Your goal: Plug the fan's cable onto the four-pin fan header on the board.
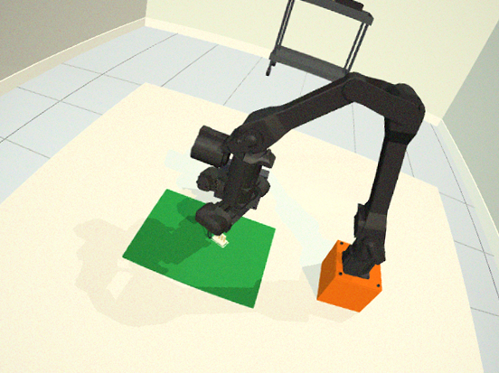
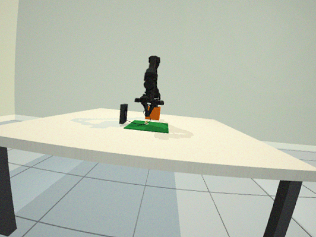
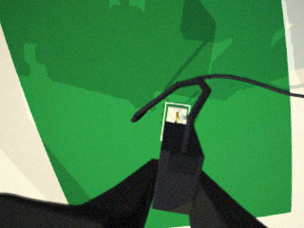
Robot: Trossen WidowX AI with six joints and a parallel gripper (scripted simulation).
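My gripper tip is 1 cm short of the white four-pin fan header and 6 cm above it. The rest, counted from my gripper tip: dark plug (1 cm ahead, 1 cm above); then green board (4 cm ahead, 1 cm to the left, 8 cm below); then fan (15 cm to the right, 1 cm below).
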